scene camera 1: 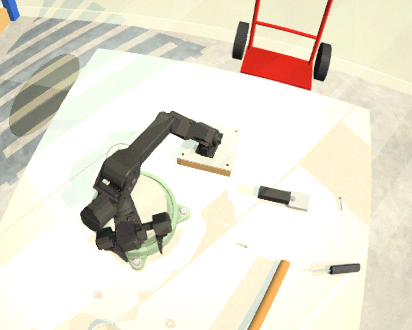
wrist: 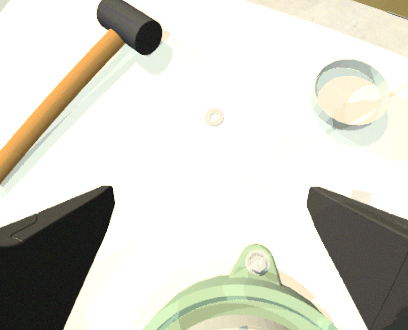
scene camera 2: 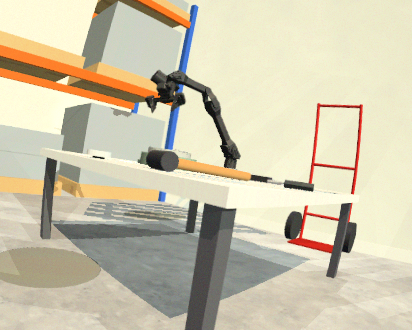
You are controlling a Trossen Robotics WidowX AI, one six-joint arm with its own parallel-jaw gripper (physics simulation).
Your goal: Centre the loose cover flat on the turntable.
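Frame: origin at the arm's base, x ahead, y left, z up, level; metres.
Where they show: gripper, fingertip midpoint: (scene camera 1: 144,257) (wrist: 212,195) (scene camera 2: 161,111); arm's base, origin of the base link: (scene camera 1: 206,148).
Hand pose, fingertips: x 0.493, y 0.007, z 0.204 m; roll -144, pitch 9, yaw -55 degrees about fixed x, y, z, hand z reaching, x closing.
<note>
Each offset is from my fingertips to the centre of the thing. "spot": to the spot under its first point.
The turntable @[spot: dx -0.244, dy -0.027, dz -0.188 m] (scene camera 1: 173,205) (scene camera 2: 144,157) (wrist: 240,287) has a round green rim with bolted lugs and a pale inside. It stands on the table, partly hidden by the arm in scene camera 1 and cut off in the wrist view. A thin curved outline shows beside the arm in scene camera 1; I cannot tell whether it is the loose cover, which I cannot pick out surely. My gripper (scene camera 1: 143,255) (scene camera 2: 164,107) (wrist: 212,195) is open and empty, high above the table, its fingertips over the turntable's near edge in scene camera 1.
A mallet @[dx +0.000, dy +0.348, dz -0.220 m] (scene camera 1: 270,295) (scene camera 2: 162,160) (wrist: 129,25), a pale hollow ring @[dx +0.243, dy -0.049, dz -0.228 m] (scene camera 2: 99,153) (wrist: 345,66), a small washer @[dx +0.112, dy +0.105, dz -0.243 m] (wrist: 208,117), a scraper @[dx -0.427, dy +0.302, dz -0.229 m] (scene camera 1: 274,194) and a screwdriver @[dx -0.229, dy +0.554, dz -0.230 m] (scene camera 1: 345,269) lie on the table. The arm's base stands on a block (scene camera 1: 202,167). A red hand truck (scene camera 1: 277,67) stands beyond.
</note>
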